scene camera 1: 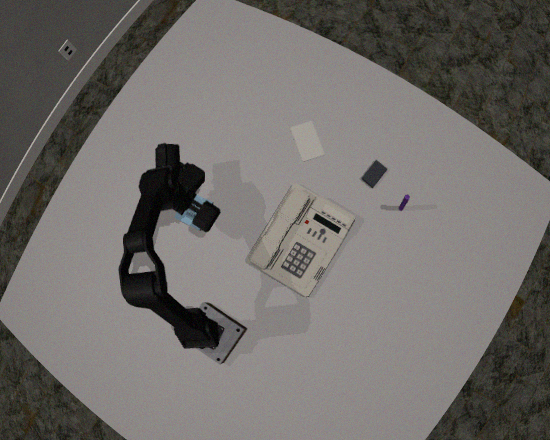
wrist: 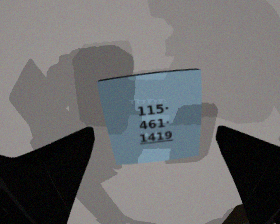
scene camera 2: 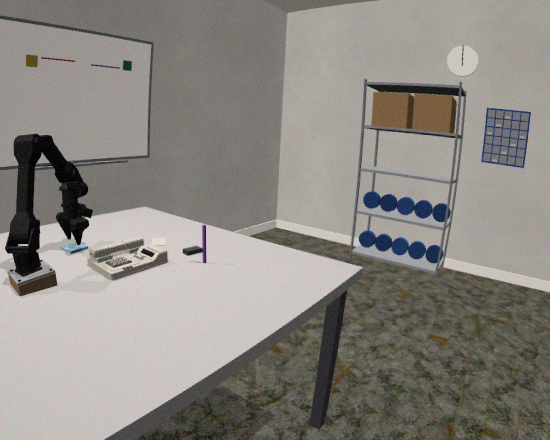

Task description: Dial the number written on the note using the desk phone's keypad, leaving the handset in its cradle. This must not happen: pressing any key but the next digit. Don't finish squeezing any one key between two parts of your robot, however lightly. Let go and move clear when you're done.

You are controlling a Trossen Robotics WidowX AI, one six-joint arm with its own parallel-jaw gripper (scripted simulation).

Scene:
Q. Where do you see a white card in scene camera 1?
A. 305,136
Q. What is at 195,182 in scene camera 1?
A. The gripper.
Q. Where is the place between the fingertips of the gripper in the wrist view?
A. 157,133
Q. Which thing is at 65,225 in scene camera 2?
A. The gripper.

